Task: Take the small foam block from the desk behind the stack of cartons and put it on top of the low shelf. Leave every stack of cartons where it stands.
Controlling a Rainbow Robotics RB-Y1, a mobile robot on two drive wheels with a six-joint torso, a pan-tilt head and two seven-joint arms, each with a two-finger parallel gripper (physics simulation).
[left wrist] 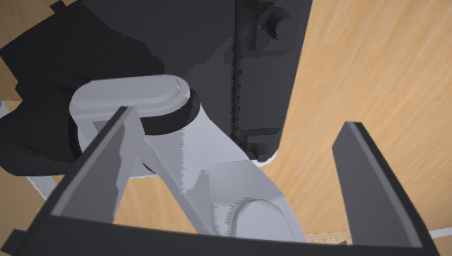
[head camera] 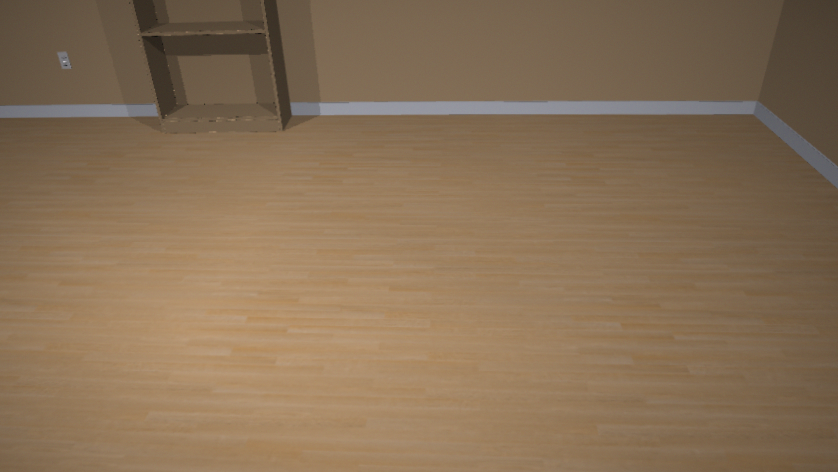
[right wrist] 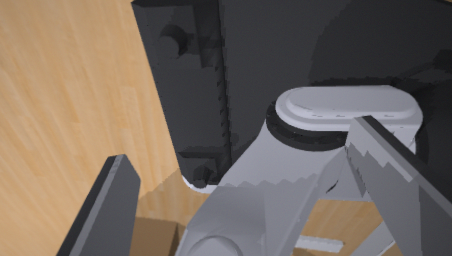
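Observation:
My left gripper is open, with its two fingers wide apart and nothing between the tips. My right gripper is also open and empty. The foam block does not show in these views. A brown carton shows in part at the bottom of the right wrist view, beyond the left-hand finger. A white bar, which looks like a desk foot, lies on the floor at the bottom of that view; the desk top does not show. A brown shelf unit stands against the wall in the head view; its top is cut off.
Wooden floor stretches from the front to the far wall, with a white baseboard along it. The side wall meets it at the right. A socket is left of the shelf unit. My dark base lies below both grippers.

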